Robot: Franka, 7 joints.
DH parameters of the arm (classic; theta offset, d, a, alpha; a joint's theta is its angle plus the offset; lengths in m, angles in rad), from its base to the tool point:
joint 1: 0 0.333 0 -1.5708
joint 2: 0 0 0 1.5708
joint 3: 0 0.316 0.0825 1.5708
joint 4: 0 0 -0.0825 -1.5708
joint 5: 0 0.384 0 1.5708
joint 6: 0 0 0.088 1.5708
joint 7: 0 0.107 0 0
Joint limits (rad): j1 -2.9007..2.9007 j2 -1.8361..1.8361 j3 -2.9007..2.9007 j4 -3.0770..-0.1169 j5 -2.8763..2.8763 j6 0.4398..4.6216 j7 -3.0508..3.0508
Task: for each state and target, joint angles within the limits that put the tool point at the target. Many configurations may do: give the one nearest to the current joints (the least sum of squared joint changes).
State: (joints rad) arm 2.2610 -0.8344 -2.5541 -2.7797 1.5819 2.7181 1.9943
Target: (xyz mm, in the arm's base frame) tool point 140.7 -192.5 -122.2
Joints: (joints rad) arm 1.9116 -1.1523 -2.9007 -2.3353 1.5212 2.8628 1.9943
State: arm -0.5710 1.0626 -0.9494 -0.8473 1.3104 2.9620 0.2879
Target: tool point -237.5 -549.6 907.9
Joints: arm -1.2374 0.5721 -1.2831 -0.8625 1.2884 2.8973 0.2879
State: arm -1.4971 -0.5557 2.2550 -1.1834 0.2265 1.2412 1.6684
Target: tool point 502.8 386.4 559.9
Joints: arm -1.7486 -0.5541 2.1043 -1.1968 0.1916 1.3200 1.6684
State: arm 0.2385 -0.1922 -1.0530 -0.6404 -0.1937 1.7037 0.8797
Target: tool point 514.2 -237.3 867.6
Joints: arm 0.2858 0.2704 -0.9153 -0.8645 -0.1632 1.7484 0.8797
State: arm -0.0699 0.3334 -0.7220 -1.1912 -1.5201 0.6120 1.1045
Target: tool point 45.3 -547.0 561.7
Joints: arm -0.5886 0.5234 -0.8780 -1.5894 -1.4018 0.7304 1.1045
